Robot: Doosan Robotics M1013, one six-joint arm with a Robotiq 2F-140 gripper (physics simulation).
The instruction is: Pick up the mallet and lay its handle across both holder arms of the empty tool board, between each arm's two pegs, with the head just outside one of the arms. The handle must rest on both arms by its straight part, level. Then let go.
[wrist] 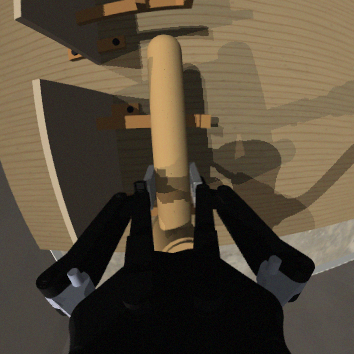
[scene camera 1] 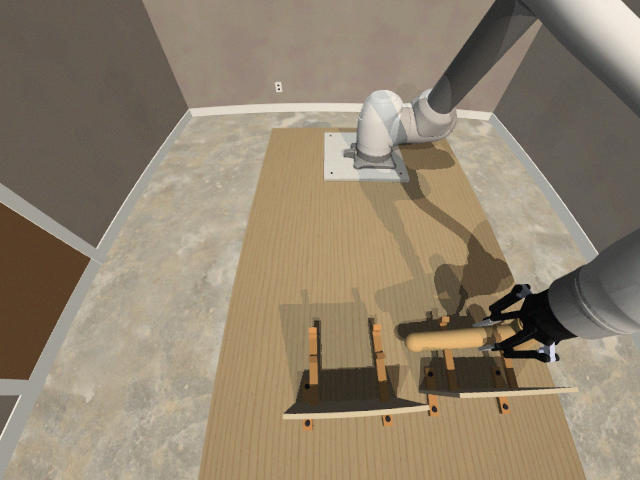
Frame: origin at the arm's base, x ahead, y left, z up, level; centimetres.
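Seen in the pictures: gripper, fingertip midpoint: (wrist: 171,172) (scene camera 1: 480,337); arm's base, link origin: (scene camera 1: 372,156).
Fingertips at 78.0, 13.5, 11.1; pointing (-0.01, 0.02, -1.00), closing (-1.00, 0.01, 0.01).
Offsets run from my fingertips to a thing's top centre, as dx, dy, dz. "*": to the spot under its first point.
The mallet's pale wooden handle @[* +0.1, -9.7, +1.4] (scene camera 1: 444,339) (wrist: 167,100) runs roughly level across the right tool board @[* +11.1, -0.9, +7.1] (scene camera 1: 516,392) (wrist: 37,100), over its near-side arm in the wrist view (wrist: 137,121), the left arm (scene camera 1: 449,364) in the scene view. That arm's tip peg @[-5.1, -6.2, -2.1] (scene camera 1: 445,320) (wrist: 205,120) shows beyond the handle. The other arm (scene camera 1: 509,367) is partly hidden by the gripper. My gripper (scene camera 1: 483,336) (wrist: 171,172) is shut on the handle close to the head. The head @[* -0.2, +5.1, +7.8] (wrist: 179,245) is mostly hidden by the gripper. Whether the handle touches the arms cannot be told.
A second tool board (scene camera 1: 356,412) (wrist: 55,30) stands to the left in the scene view, with two bare arms (scene camera 1: 313,374) (scene camera 1: 379,361). Its right edge is close to the right board. The robot base stands on a white plate (scene camera 1: 338,173) at the back.
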